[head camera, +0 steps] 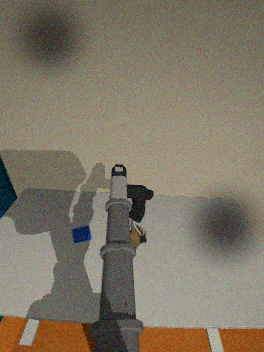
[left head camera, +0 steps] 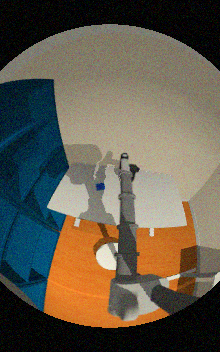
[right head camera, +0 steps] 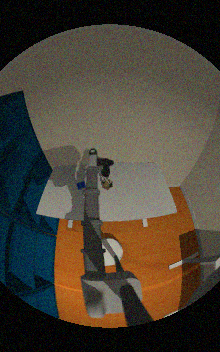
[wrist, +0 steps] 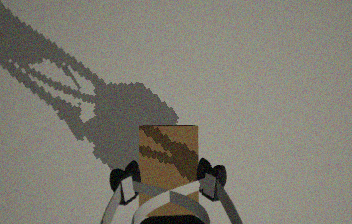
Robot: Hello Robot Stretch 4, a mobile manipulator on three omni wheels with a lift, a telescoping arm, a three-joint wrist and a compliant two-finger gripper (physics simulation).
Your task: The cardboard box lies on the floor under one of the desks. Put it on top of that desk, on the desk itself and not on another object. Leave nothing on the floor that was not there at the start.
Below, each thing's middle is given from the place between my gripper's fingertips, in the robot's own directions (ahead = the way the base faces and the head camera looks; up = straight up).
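Relative to the cardboard box (wrist: 168, 154), my hand is 10 mm to the left of it and 10 mm short of it.
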